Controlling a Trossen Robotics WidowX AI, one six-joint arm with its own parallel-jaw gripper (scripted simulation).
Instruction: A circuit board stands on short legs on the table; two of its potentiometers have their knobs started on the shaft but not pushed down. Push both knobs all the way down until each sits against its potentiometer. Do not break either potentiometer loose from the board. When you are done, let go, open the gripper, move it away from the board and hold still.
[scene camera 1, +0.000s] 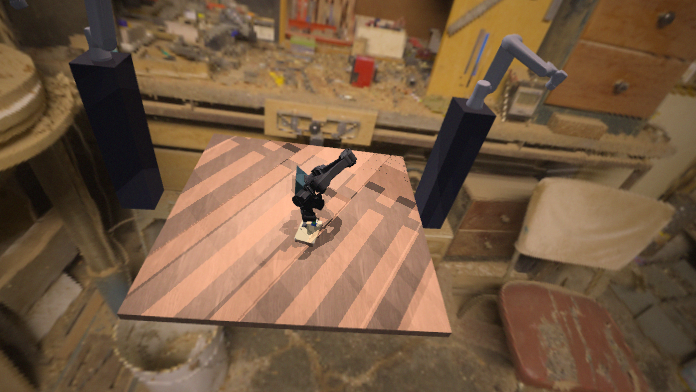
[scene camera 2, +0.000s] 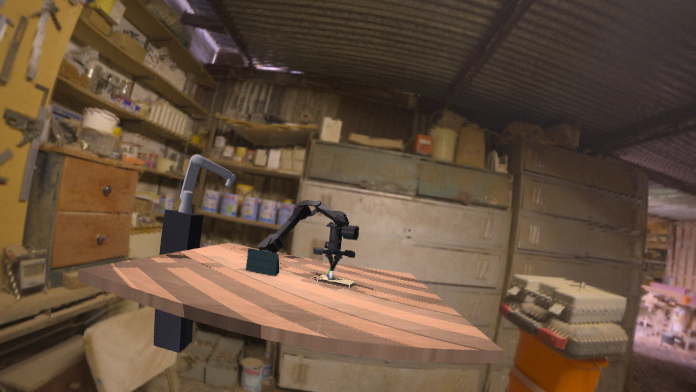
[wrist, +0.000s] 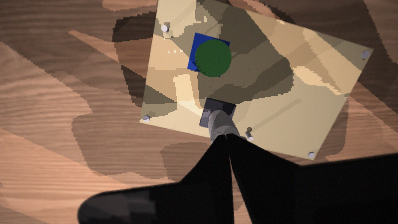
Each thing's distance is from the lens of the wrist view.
my gripper (wrist: 226, 141): 0.11 m
green knob (wrist: 213, 57): 0.09 m
